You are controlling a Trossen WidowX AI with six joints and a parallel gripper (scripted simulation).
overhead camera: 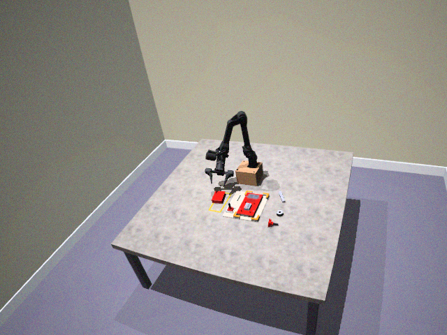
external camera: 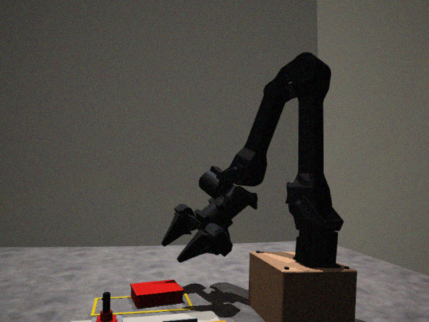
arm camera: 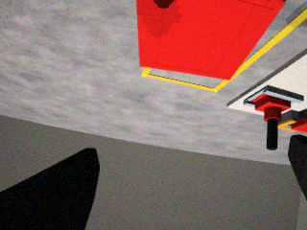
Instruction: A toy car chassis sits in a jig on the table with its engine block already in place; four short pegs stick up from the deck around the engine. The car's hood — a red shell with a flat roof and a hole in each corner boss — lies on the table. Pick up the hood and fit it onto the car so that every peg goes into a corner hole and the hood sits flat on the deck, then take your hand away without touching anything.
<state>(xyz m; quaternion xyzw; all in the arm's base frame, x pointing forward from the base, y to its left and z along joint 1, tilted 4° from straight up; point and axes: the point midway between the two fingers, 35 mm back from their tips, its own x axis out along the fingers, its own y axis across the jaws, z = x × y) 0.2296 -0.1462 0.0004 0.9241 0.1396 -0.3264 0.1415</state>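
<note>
Now: gripper tip 30 mm short of the red hood, 10 mm to the right of it and 80 mm above it. The rest, counted from my gripper tip: grey bar (100 mm behind, 400 mm to the left, 90 mm below); then white jig (40 mm ahead, 230 mm to the left, 80 mm below); then grey engine block (70 mm ahead, 250 mm to the left, 70 mm below).
</note>
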